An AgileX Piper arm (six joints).
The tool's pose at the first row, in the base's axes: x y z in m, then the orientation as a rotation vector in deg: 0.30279 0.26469 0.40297 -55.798 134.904 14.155
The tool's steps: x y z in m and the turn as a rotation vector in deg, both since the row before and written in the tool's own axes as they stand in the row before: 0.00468 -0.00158 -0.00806 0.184 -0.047 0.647; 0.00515 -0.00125 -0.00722 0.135 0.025 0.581; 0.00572 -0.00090 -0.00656 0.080 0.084 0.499; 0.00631 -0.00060 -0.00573 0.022 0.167 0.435; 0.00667 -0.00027 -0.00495 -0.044 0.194 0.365; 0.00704 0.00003 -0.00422 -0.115 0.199 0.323; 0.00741 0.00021 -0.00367 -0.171 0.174 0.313; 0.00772 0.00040 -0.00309 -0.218 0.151 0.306; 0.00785 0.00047 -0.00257 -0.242 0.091 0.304; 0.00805 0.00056 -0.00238 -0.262 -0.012 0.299; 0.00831 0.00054 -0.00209 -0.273 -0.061 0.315; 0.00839 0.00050 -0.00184 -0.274 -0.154 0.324
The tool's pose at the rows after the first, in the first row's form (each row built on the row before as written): 0.29769 0.25780 0.40696 -54.947 135.193 14.206; 0.29239 0.25123 0.40996 -54.219 135.513 14.259; 0.28676 0.24488 0.41208 -53.630 135.845 14.322; 0.28090 0.23876 0.41318 -53.169 136.223 14.395; 0.27492 0.23300 0.41344 -52.827 136.593 14.510; 0.26881 0.22755 0.41291 -52.568 136.951 14.693; 0.26257 0.22225 0.41174 -52.336 137.285 14.951; 0.25624 0.21715 0.40994 -52.125 137.597 15.274; 0.24998 0.21224 0.40766 -51.906 137.854 15.649; 0.24360 0.20738 0.40512 -51.666 138.014 16.088; 0.23717 0.20250 0.40220 -51.394 138.137 16.565; 0.23080 0.19767 0.39902 -51.079 138.178 17.082
